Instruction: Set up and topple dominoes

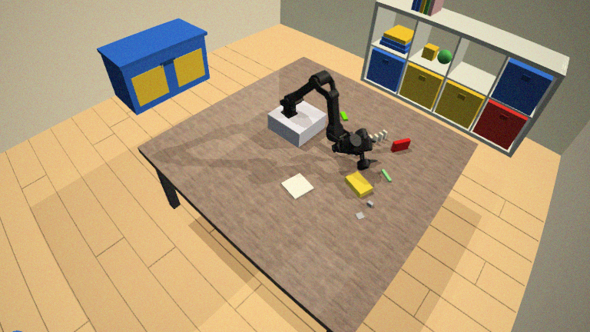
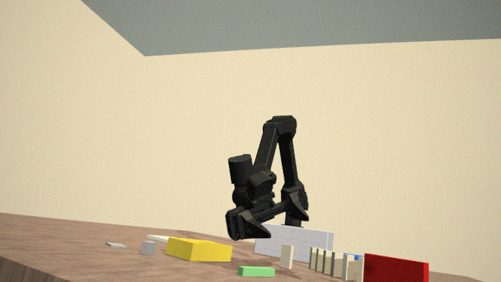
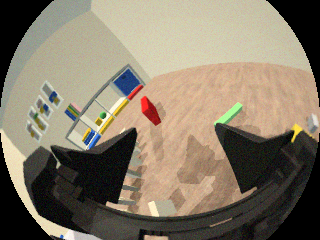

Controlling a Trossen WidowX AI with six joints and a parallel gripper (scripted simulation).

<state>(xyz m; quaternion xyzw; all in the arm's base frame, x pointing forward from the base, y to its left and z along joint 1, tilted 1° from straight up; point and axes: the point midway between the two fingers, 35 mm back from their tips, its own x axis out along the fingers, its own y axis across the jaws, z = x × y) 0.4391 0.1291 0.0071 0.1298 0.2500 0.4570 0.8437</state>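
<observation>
Now: gripper tip 90 mm short of the green stick, 80 mm above it and 10 mm to the left of it. From my gripper tip the other things lie so: grey cube 200 mm to the right, 150 mm ahead, 80 mm below; yellow block 160 mm to the right, 70 mm below, 50 mm ahead; red block 190 mm to the left, 60 mm below, 20 mm ahead.
</observation>
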